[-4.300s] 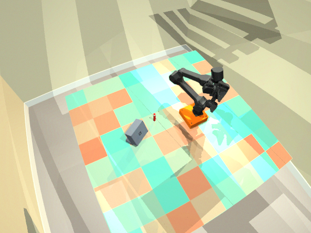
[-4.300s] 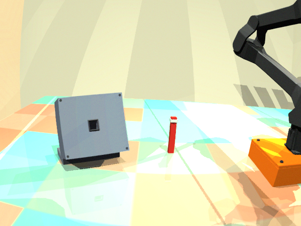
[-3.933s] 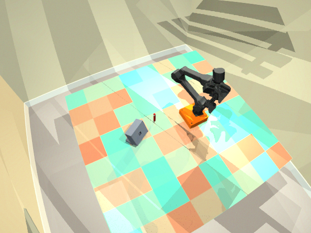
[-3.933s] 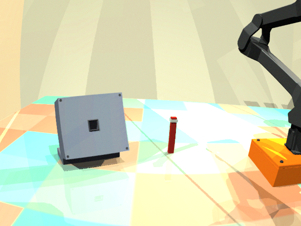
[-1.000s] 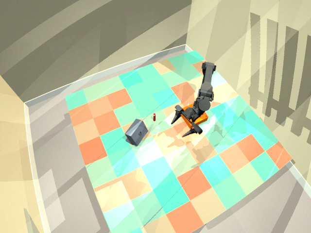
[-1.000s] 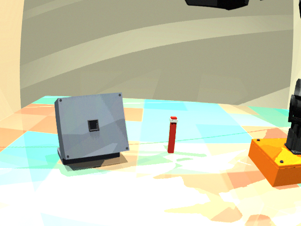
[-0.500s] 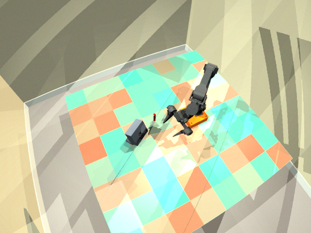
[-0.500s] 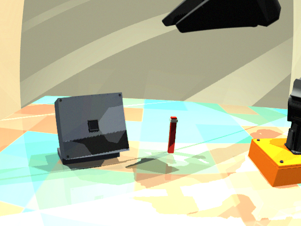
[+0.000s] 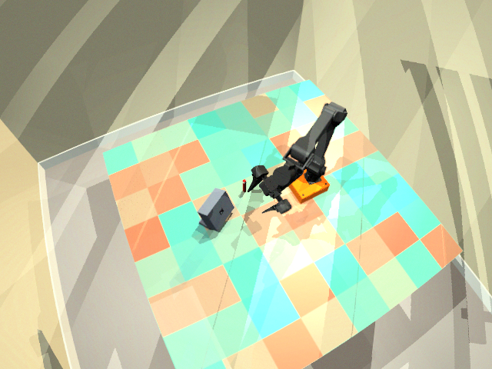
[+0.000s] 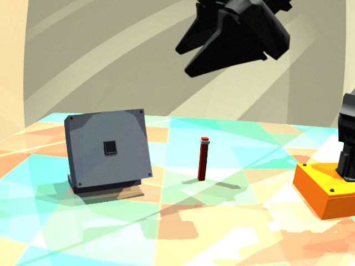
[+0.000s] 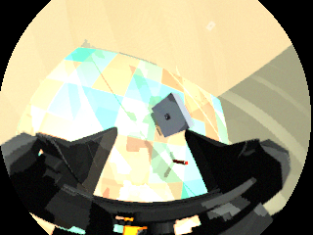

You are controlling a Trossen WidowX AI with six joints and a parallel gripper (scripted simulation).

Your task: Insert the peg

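My gripper tip is now 19 cm to the left of the red square peg, 16 cm above it and 2 cm past it. Round my gripper tip: grey sloped panel (14 cm below, 13 cm ahead, 9 cm to the right).
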